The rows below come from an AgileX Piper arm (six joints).
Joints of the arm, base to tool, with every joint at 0 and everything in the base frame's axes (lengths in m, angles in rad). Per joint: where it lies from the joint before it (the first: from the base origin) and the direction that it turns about. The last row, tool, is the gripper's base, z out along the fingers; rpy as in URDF.
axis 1: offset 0 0 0.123 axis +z
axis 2: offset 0 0 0 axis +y
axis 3: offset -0.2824 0 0.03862 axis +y
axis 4: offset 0.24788 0 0.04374 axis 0.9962 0 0.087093
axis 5: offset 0 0 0 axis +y
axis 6: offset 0.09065 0 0.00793 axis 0.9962 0 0.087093
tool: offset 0 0 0 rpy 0 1.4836 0
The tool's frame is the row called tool.
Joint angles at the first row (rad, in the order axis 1, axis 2, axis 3, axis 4, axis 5, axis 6):
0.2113 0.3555 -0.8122 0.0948 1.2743 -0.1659
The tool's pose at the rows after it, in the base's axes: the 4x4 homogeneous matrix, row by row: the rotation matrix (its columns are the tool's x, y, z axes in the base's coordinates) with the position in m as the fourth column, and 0 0 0 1 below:
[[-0.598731, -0.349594, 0.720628, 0.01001], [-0.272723, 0.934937, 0.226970, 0.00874], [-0.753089, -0.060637, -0.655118, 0.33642], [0, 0, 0, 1]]
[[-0.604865, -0.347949, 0.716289, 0.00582], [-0.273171, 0.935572, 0.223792, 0.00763], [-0.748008, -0.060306, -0.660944, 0.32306], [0, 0, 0, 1]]
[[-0.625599, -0.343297, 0.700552, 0.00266], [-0.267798, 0.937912, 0.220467, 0.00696], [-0.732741, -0.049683, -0.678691, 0.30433], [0, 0, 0, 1]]
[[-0.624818, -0.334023, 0.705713, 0.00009], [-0.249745, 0.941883, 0.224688, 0.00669], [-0.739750, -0.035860, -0.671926, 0.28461], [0, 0, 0, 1]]
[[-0.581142, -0.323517, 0.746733, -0.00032], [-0.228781, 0.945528, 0.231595, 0.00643], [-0.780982, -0.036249, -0.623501, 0.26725], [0, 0, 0, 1]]
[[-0.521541, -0.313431, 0.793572, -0.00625], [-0.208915, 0.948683, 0.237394, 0.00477], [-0.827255, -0.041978, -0.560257, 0.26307], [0, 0, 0, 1]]
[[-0.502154, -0.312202, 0.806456, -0.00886], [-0.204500, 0.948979, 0.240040, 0.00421], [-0.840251, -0.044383, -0.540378, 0.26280], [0, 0, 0, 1]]
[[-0.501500, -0.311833, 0.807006, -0.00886], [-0.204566, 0.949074, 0.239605, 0.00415], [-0.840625, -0.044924, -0.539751, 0.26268], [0, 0, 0, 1]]
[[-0.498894, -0.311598, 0.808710, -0.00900], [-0.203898, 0.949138, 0.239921, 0.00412], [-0.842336, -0.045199, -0.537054, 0.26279], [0, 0, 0, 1]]
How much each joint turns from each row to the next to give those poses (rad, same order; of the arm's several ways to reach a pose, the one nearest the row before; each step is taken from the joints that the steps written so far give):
-0.0001 -0.0510 0.0364 -0.0207 0.0015 0.0023
0.0001 -0.0434 0.0510 -0.0024 0.0000 0.0017
0.0000 -0.0478 0.0695 0.0001 0.0023 0.0098
0.0000 -0.0622 0.0792 0.0037 -0.0258 0.0147
0.0000 -0.0737 0.0805 0.0000 -0.0707 0.0065
0.0000 -0.0701 0.0227 -0.0035 -0.0317 0.0062
-0.0001 -0.0216 0.0016 0.0001 -0.0038 -0.0001
0.0001 -0.0007 0.0005 -0.0007 -0.0006 0.0001
0.0000 -0.0016 0.0000 0.0001 -0.0017 0.0000

